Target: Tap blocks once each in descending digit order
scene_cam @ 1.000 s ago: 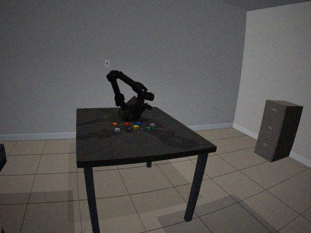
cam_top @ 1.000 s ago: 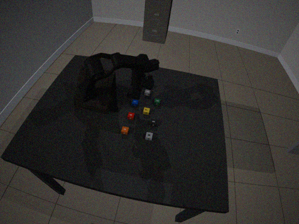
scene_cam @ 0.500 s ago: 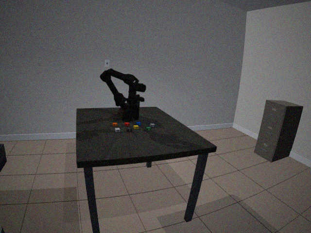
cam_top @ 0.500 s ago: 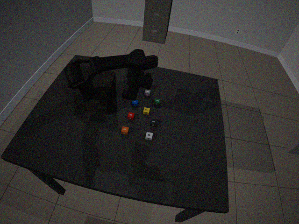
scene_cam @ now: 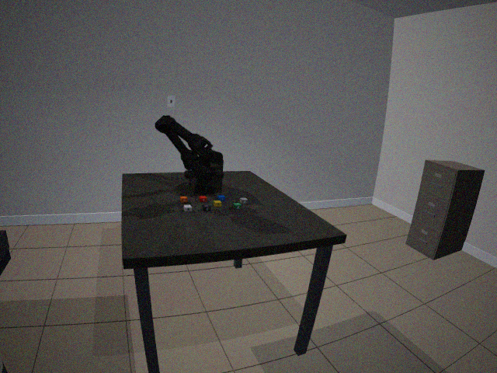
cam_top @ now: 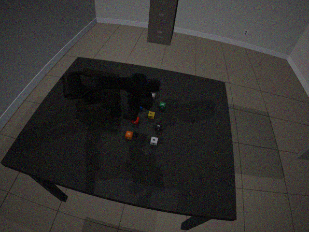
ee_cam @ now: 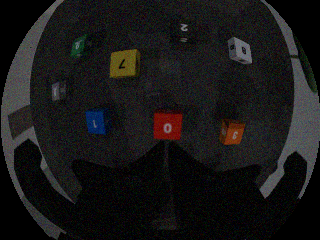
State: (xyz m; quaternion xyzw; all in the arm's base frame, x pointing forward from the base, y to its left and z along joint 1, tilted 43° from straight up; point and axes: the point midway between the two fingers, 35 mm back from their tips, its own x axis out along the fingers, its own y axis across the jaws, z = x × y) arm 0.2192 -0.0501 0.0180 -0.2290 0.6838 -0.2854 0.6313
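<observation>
Now: the red block 1 cm ahead of my gripper tip and 4 cm below it. From my gripper tip the other things lie so: yellow block (8 cm ahead, 5 cm to the left, 4 cm below); orange block (10 cm to the right, 4 cm below); blue block (1 cm ahead, 10 cm to the left, 4 cm below).
</observation>
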